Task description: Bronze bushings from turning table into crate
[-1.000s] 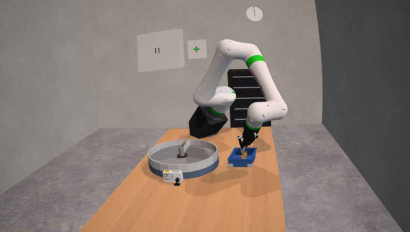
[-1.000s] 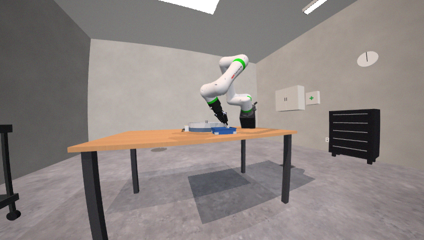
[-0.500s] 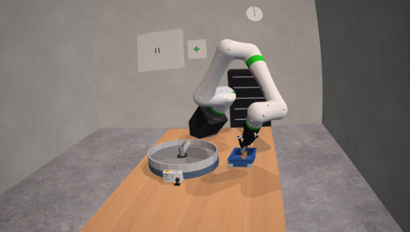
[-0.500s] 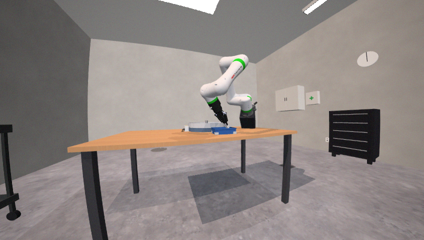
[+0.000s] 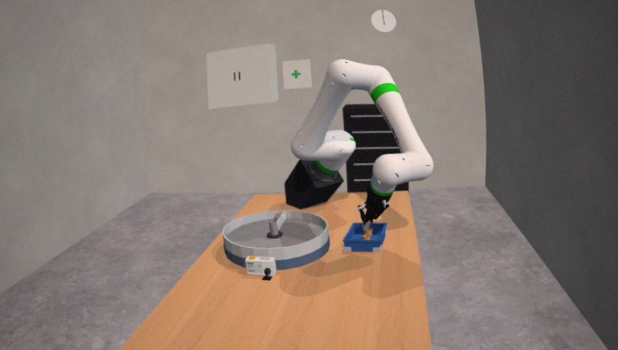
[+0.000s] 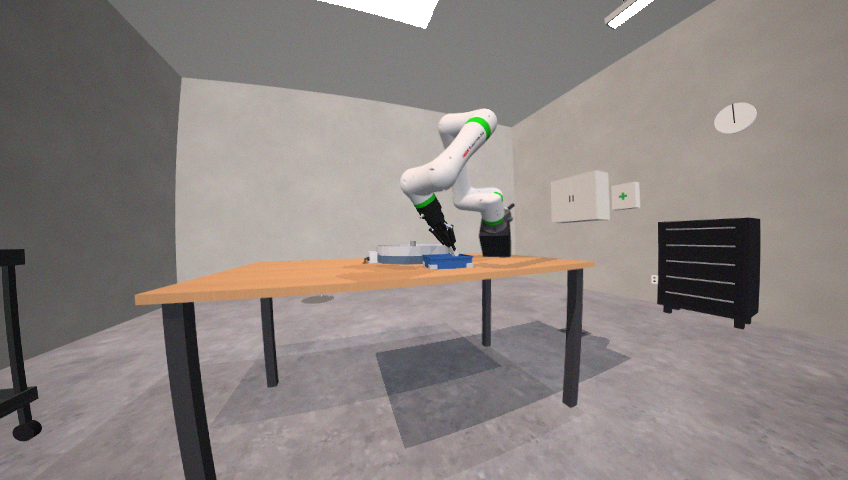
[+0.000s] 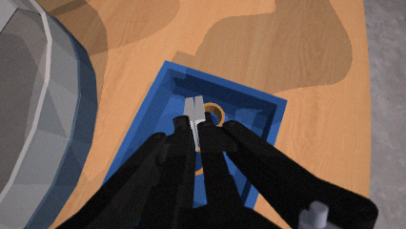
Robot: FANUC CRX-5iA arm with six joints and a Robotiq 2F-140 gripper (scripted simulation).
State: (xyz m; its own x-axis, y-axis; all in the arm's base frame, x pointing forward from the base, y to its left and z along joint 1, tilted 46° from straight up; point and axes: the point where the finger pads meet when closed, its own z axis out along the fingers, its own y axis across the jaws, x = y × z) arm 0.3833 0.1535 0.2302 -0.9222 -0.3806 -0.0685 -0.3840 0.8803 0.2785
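My gripper is now 50 mm above the blue crate and 30 mm short of it. Round my hand: round grey turning table: 350 mm to the right, 110 mm ahead, 20 mm below.
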